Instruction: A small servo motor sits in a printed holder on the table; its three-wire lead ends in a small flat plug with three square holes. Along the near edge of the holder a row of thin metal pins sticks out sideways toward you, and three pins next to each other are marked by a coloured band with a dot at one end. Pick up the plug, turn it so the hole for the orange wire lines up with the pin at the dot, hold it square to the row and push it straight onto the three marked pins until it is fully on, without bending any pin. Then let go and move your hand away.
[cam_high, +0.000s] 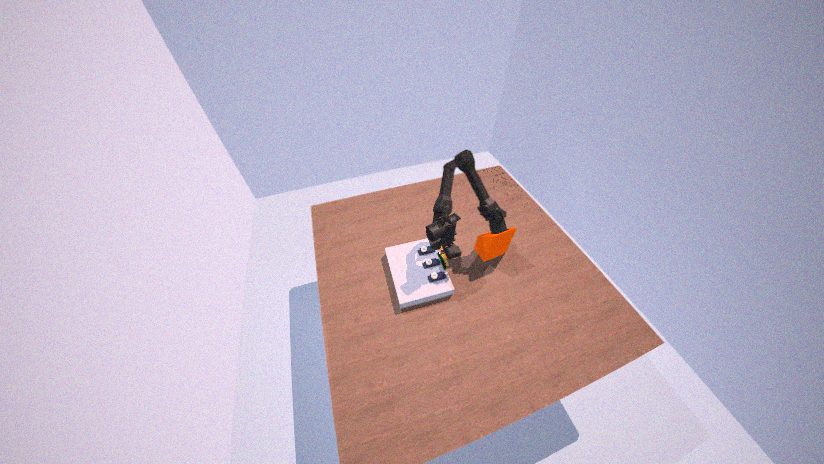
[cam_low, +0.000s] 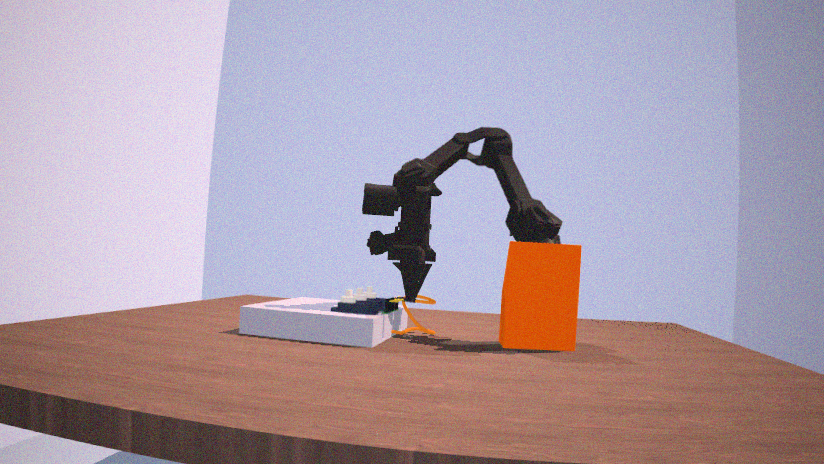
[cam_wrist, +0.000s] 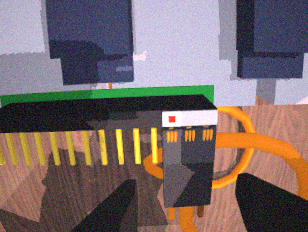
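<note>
The red dot lies 3 cm ahead of my gripper tip.
</note>
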